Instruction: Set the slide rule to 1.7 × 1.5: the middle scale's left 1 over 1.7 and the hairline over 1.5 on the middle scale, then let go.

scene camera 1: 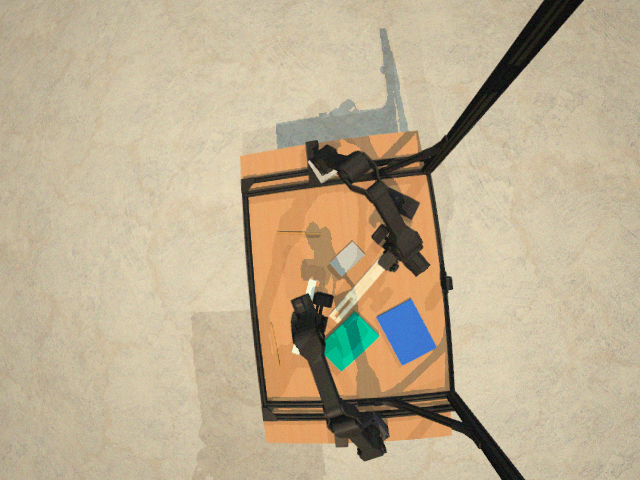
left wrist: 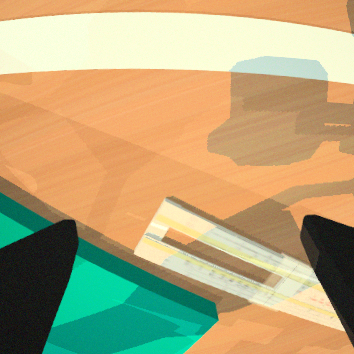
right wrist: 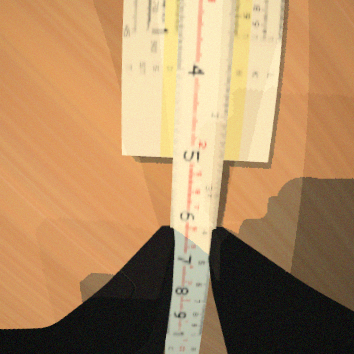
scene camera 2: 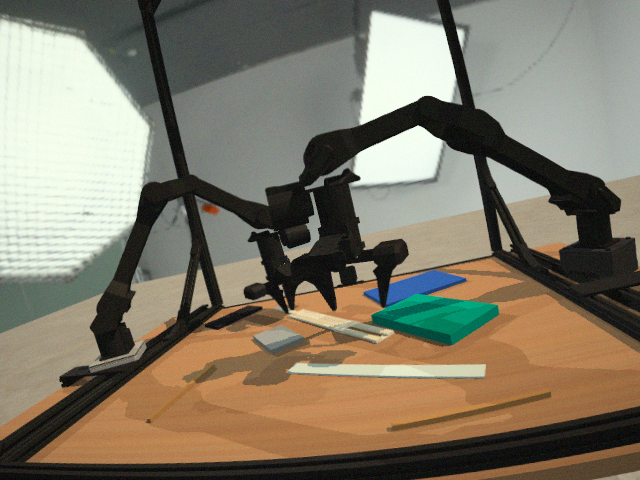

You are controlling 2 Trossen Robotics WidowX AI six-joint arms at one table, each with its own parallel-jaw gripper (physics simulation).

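Note:
The slide rule (scene camera 1: pixel 361 284) (scene camera 2: pixel 315 320) lies on the table; its pale stock (right wrist: pixel 142 110) has yellow bands. The middle scale (right wrist: pixel 200 110) sticks out past the stock's end, with 5 close to that edge. My right gripper (scene camera 1: pixel 385 262) (scene camera 2: pixel 288 310) (right wrist: pixel 190 237) is shut on this protruding part, near 6 to 7. The clear cursor (left wrist: pixel 289 281) sits by the open slot's inner end; its hairline is too faint to read. My left gripper (scene camera 2: pixel 358 307) (left wrist: pixel 191 230) is open and empty above the table, its one fingertip overlapping the slide rule in the left wrist view.
A green block (scene camera 1: pixel 351 341) (scene camera 2: pixel 434 317) (left wrist: pixel 100 295) lies beside the slotted end. A blue slab (scene camera 1: pixel 406 331) (scene camera 2: pixel 413 286) lies beyond it. A grey block (scene camera 1: pixel 346 258) (scene camera 2: pixel 279 338), a white strip (scene camera 2: pixel 387 370) (left wrist: pixel 150 42), two thin sticks and a dark flat piece (scene camera 2: pixel 233 317) also lie on the table.

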